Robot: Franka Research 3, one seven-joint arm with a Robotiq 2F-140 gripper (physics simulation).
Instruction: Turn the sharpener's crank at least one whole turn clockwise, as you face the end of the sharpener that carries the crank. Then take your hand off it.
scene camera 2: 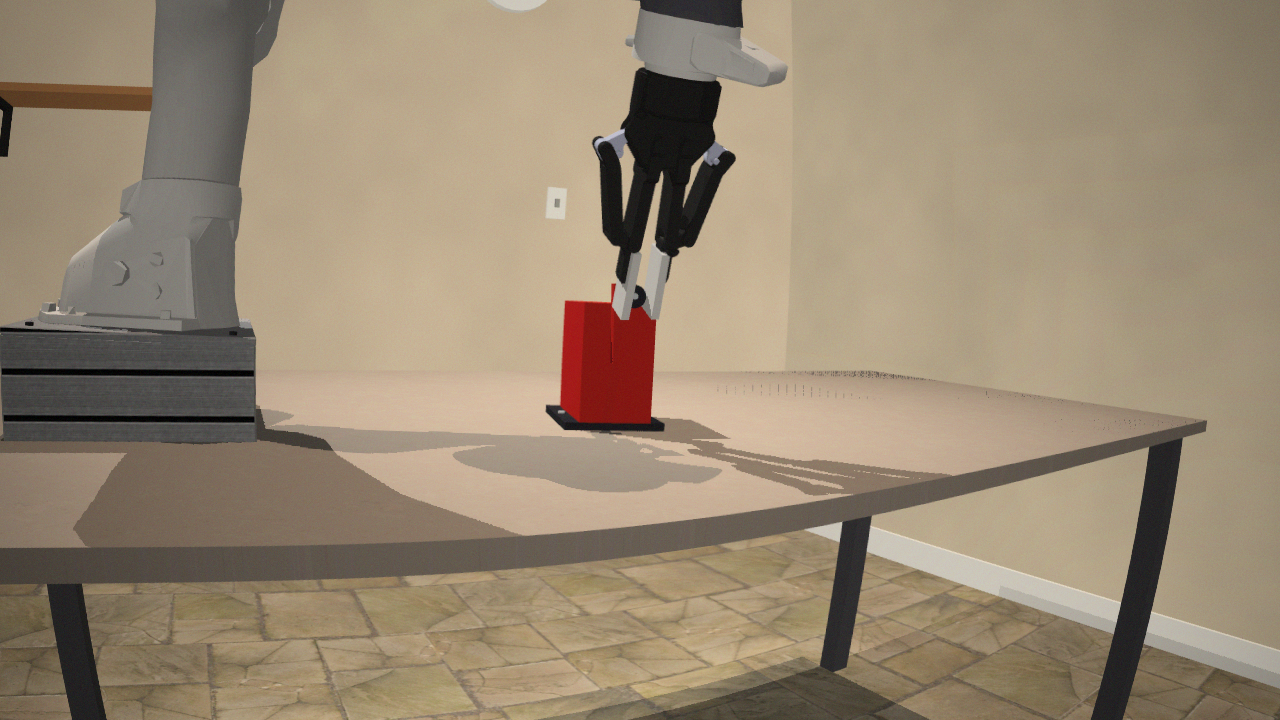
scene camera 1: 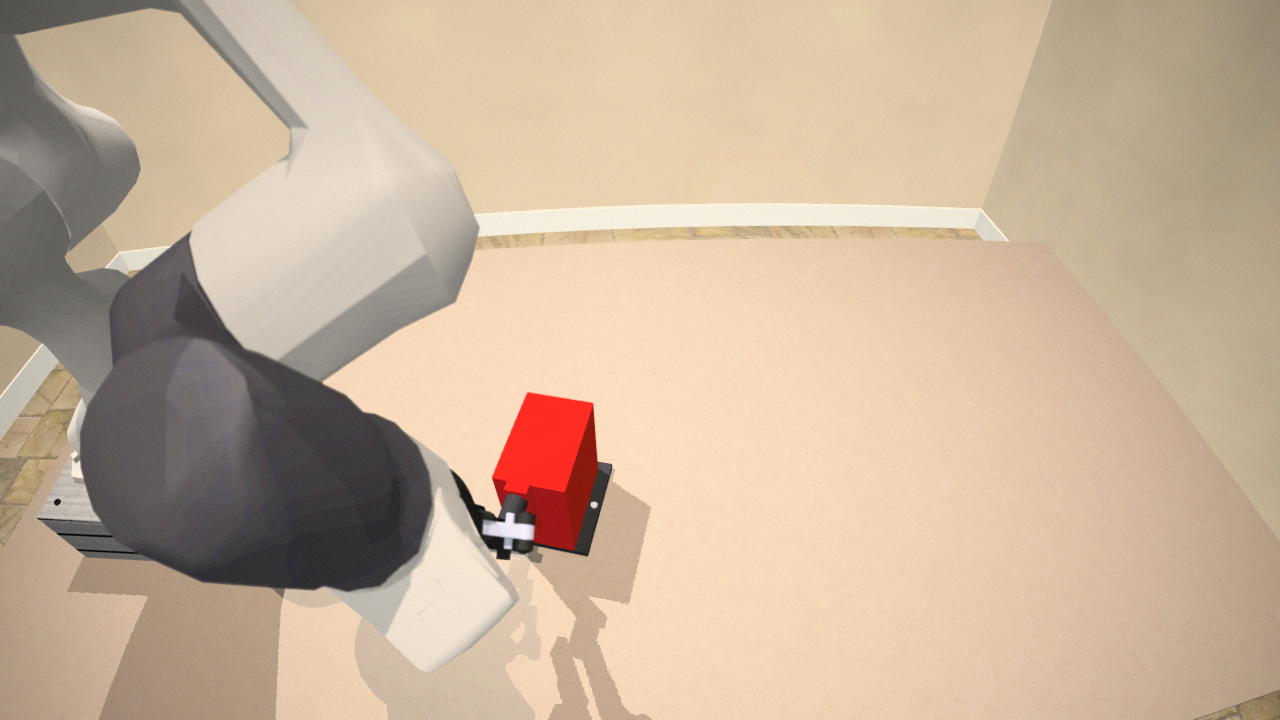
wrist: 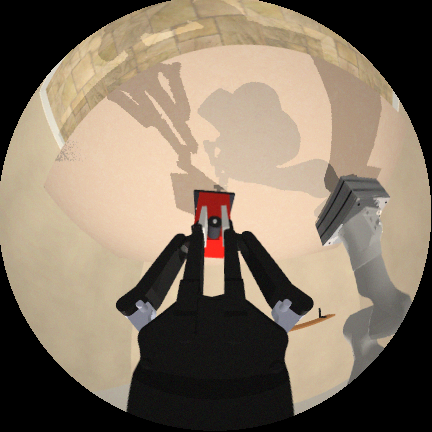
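The red box-shaped sharpener (scene camera 1: 547, 438) (scene camera 2: 626, 380) (wrist: 214, 201) stands upright on its thin black base plate. Its crank has a red arm, seen edge-on in scene camera 2, against the end face. The crank's black round knob (scene camera 1: 513, 504) (scene camera 2: 638, 295) (wrist: 214, 231) sticks out near the top of that end. My gripper (scene camera 1: 514, 534) (scene camera 2: 640, 308) (wrist: 213, 213) points down at this end, with its pale fingertips on either side of the knob and close against it. It looks shut on the knob. Part of the crank arm is hidden behind the fingers.
The sharpener stands on a beige table (scene camera 1: 850, 447) (scene camera 2: 402, 510) (wrist: 125, 215). The robot's grey block mount (scene camera 2: 125, 385) (wrist: 350, 200) is on the same table, to the left in scene camera 2. The arm covers much of the left of scene camera 1.
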